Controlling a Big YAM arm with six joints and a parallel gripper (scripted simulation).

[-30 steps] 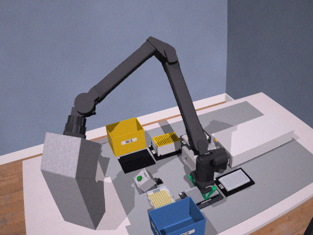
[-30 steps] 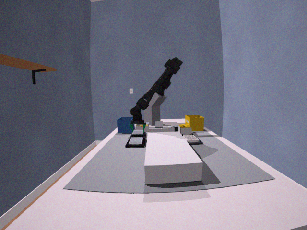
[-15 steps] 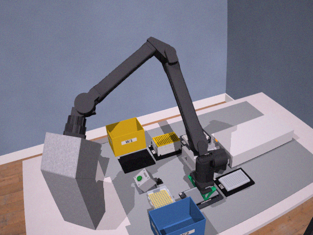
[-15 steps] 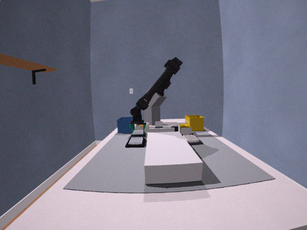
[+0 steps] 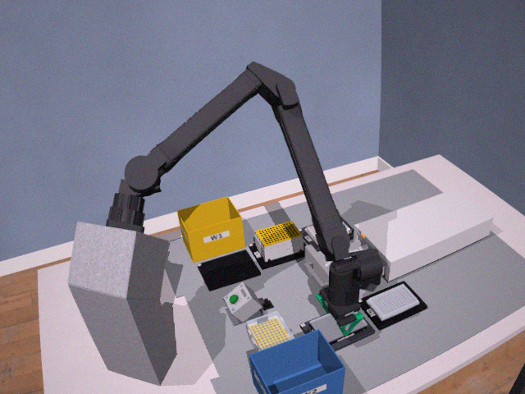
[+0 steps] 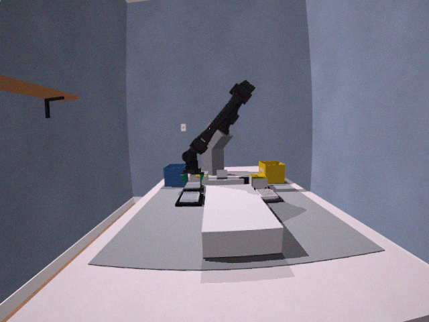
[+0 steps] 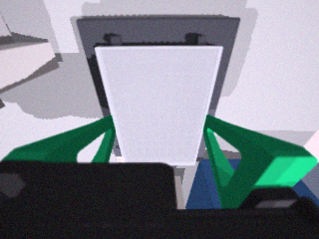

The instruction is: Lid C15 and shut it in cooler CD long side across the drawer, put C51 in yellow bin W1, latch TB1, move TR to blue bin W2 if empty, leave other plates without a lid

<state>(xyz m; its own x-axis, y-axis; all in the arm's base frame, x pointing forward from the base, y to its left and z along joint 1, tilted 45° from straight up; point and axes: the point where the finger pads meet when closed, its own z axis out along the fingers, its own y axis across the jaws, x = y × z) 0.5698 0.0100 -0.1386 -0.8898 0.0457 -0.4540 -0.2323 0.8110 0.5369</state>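
My hand is right at the clear plate lid. Also, from my hand: blue bin W2 (140 mm behind, 170 mm to the right); black plate (10 mm below); tip box TB1 (180 mm behind, 20 mm to the right, 10 mm above).
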